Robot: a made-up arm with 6 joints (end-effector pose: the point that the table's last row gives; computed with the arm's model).
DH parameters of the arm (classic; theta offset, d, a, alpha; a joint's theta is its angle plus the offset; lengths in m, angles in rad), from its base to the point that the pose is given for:
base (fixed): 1.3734 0 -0.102 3.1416
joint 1: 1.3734 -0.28 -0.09 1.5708
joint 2: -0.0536 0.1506 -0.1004 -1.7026
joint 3: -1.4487 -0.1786 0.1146 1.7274
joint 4: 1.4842 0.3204 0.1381 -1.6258
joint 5: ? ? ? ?
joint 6: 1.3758 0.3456 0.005 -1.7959
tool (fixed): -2.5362 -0.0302 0 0
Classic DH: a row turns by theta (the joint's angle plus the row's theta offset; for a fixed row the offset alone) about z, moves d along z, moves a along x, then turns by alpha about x.
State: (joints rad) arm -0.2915 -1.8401 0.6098 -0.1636 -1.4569 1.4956
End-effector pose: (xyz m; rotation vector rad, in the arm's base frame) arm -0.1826 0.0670 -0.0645 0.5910 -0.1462 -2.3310
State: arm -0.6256 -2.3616 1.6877 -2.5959 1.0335 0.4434
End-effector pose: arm -0.8149 0.0167 0.3709 0.9308 1.6140 1.9615
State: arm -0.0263 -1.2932 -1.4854 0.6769 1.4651 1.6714
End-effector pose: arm -0.3599 -0.4222 0.3665 2.2016 -1.0205 0.5677
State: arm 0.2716 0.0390 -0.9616 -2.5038 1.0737 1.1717
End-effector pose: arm -0.7879 0.2365 0.5431 0.4817 -1.9276 1.9448
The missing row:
joint 5: -1.1945 -0.0588 0.046 0.5825
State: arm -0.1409 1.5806 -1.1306 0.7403 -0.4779 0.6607
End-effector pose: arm 0.3457 -0.1437 0.5281 -1.3761 -0.8800 0.0112
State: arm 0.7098 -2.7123 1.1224 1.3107 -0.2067 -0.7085
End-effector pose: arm 0.2712 0.4254 -0.1608 -0.4168 -2.2047 1.9746
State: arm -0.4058 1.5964 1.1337 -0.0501 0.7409 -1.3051
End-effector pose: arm -0.2966 0.4847 0.6467 1.5541 -0.4305 0.4073
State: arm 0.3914 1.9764 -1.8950 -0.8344 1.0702 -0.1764
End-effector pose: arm -0.2035 -0.4767 0.3670 -1.3775 1.7913 0.3746
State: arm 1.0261 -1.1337 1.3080 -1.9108 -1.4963 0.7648
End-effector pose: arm 0.2970 0.1185 0.3405 1.0748 -0.4138 -2.4840
